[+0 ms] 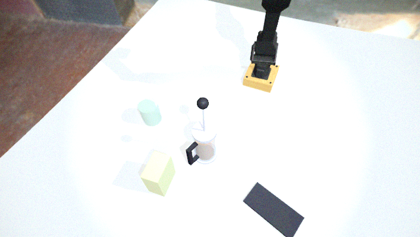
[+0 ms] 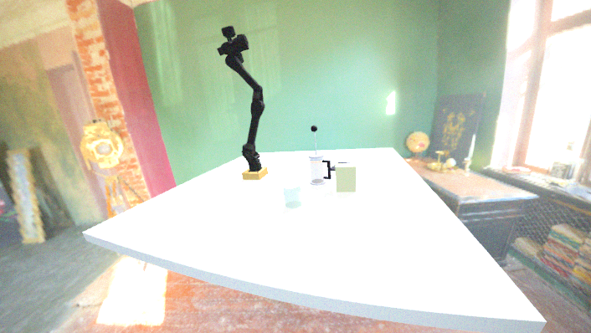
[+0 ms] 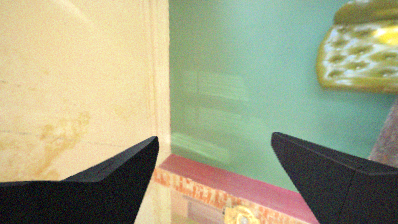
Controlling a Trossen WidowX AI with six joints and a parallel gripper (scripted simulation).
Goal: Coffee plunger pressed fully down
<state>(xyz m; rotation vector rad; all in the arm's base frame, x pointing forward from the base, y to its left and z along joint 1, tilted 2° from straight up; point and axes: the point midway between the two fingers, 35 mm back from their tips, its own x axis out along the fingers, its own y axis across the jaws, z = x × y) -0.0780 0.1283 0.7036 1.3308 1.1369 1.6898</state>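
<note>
Now: gripper tip 46 cm short of the glass coffee press, 23 cm to the left of it and 64 cm above it. From my gripper tip the other things lie so: pale green cylinder (38 cm ahead, 45 cm to the right, 72 cm below); dark flat slab (54 cm ahead, 2 cm to the left, 76 cm below).
</note>
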